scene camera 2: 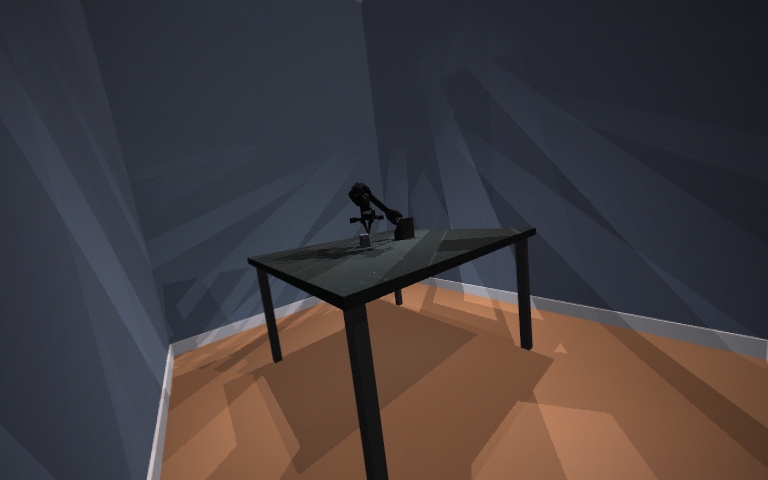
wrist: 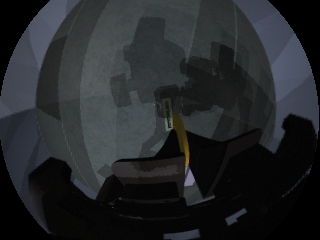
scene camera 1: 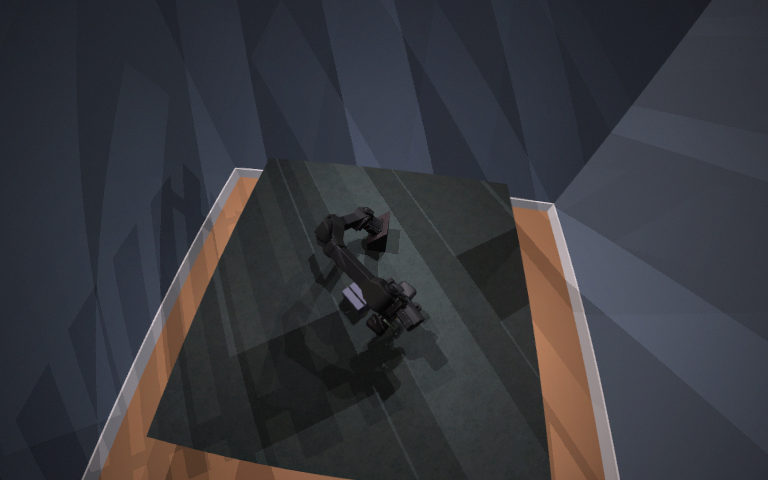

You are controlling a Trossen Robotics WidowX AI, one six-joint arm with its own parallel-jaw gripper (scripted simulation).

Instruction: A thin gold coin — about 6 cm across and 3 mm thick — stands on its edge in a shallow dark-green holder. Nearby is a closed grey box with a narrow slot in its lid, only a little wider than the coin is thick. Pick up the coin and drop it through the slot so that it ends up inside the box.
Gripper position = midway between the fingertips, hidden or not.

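A gold coin is carried by my gripper [wrist: 175,131].
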